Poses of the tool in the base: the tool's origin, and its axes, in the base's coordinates. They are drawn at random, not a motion.
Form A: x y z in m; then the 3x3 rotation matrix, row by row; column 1 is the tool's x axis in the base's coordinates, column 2 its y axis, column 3 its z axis. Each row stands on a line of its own.
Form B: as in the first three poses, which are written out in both.
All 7 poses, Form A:
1:
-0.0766 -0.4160 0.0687
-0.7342 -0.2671 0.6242
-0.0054 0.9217 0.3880
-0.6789 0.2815 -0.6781
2:
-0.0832 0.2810 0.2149
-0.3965 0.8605 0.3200
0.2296 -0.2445 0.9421
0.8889 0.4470 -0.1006
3:
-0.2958 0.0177 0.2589
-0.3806 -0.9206 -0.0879
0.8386 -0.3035 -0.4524
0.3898 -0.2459 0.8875
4:
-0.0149 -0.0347 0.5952
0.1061 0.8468 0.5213
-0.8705 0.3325 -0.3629
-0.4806 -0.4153 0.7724
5:
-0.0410 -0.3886 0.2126
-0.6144 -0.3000 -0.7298
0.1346 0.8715 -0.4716
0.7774 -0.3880 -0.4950
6:
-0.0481 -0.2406 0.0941
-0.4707 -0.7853 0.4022
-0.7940 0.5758 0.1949
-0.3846 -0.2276 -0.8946
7:
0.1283 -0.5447 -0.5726
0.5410 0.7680 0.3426
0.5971 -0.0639 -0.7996
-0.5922 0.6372 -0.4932
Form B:
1:
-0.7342 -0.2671 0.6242 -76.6
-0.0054 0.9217 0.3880 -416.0
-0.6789 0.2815 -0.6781 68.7
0 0 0 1

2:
-0.3965 0.8605 0.3200 -83.2
0.2296 -0.2445 0.9421 281.0
0.8889 0.4470 -0.1006 214.9
0 0 0 1

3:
-0.3806 -0.9206 -0.0879 -295.8
0.8386 -0.3035 -0.4524 17.7
0.3898 -0.2459 0.8875 258.9
0 0 0 1

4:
0.1061 0.8468 0.5213 -14.9
-0.8705 0.3325 -0.3629 -34.7
-0.4806 -0.4153 0.7724 595.2
0 0 0 1

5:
-0.6144 -0.3000 -0.7298 -41.0
0.1346 0.8715 -0.4716 -388.6
0.7774 -0.3880 -0.4950 212.6
0 0 0 1

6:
-0.4707 -0.7853 0.4022 -48.1
-0.7940 0.5758 0.1949 -240.6
-0.3846 -0.2276 -0.8946 94.1
0 0 0 1

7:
0.5410 0.7680 0.3426 128.3
0.5971 -0.0639 -0.7996 -544.7
-0.5922 0.6372 -0.4932 -572.6
0 0 0 1

